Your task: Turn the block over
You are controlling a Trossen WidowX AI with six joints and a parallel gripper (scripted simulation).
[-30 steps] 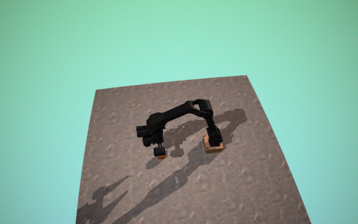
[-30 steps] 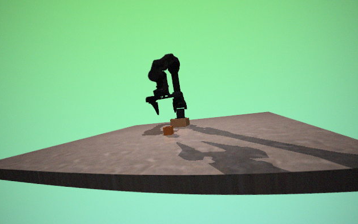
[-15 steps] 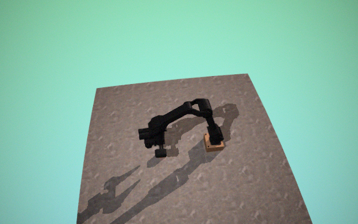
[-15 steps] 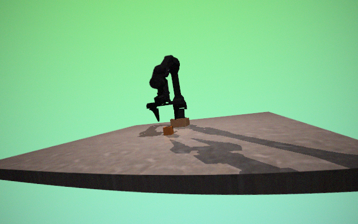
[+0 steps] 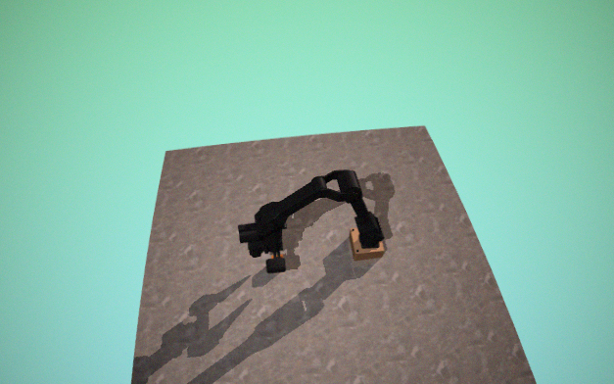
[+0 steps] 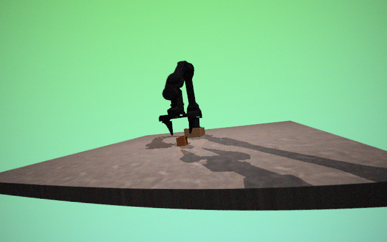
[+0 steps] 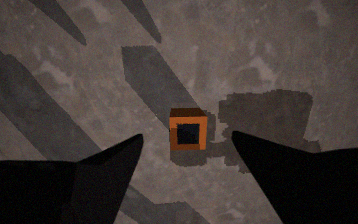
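Now: gripper tip 20 mm above the block.
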